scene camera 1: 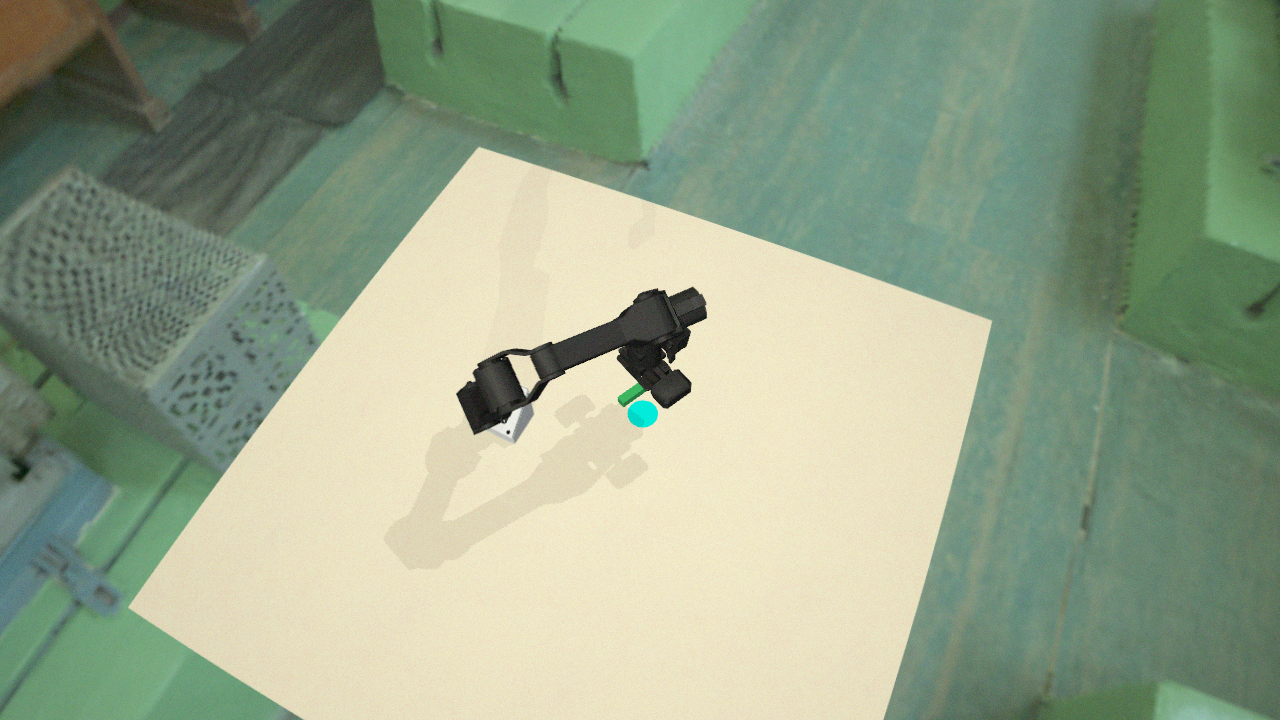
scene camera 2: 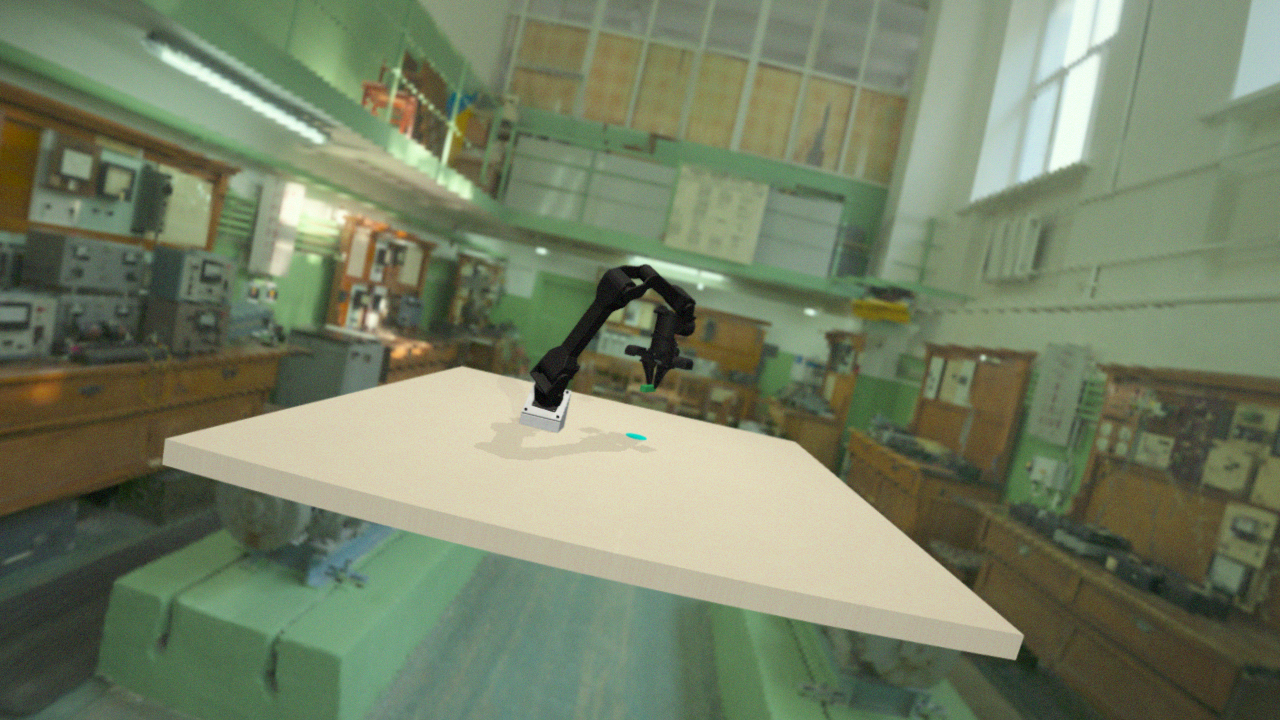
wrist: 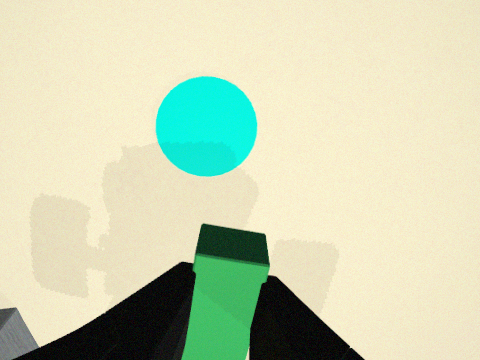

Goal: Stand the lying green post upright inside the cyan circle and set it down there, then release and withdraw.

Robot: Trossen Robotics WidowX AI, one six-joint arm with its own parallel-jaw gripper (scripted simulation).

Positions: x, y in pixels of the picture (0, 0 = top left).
Scene:
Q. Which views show my gripper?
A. Scene camera 1, scene camera 2 and the wrist view: all of them.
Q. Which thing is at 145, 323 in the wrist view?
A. My gripper.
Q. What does my gripper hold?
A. A green post.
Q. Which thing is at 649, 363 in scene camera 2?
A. My gripper.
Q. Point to a cyan circle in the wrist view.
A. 206, 126

